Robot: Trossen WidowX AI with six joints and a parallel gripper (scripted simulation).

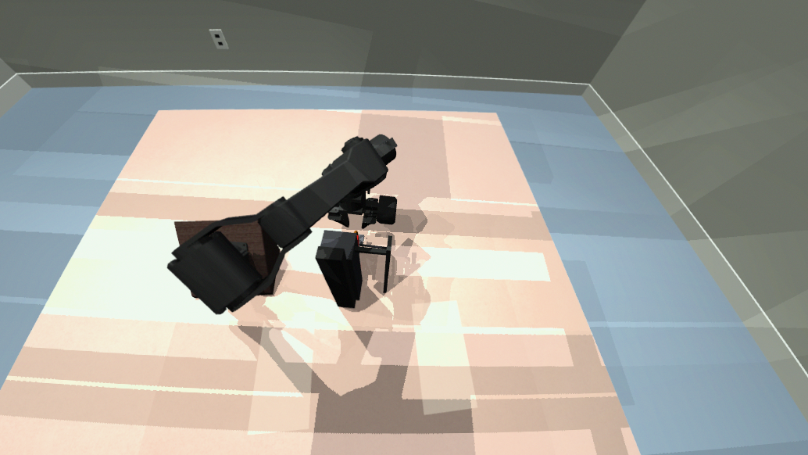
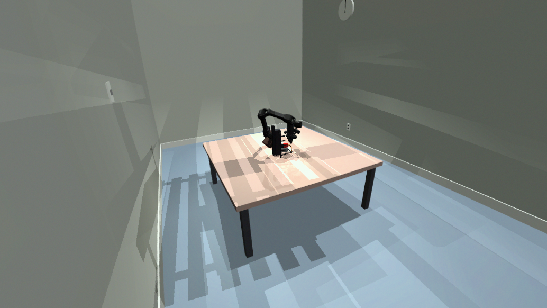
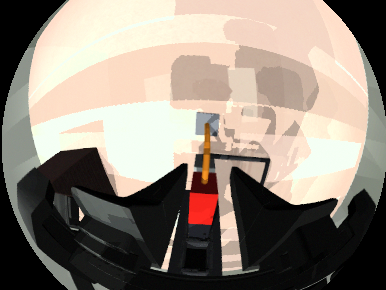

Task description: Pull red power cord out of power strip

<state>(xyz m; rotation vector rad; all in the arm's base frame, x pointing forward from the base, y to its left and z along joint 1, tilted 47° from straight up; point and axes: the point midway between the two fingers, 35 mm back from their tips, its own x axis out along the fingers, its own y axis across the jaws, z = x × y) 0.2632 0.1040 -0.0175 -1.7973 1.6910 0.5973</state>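
The red plug is 7 cm to the right of my gripper tip and 1 cm below it.
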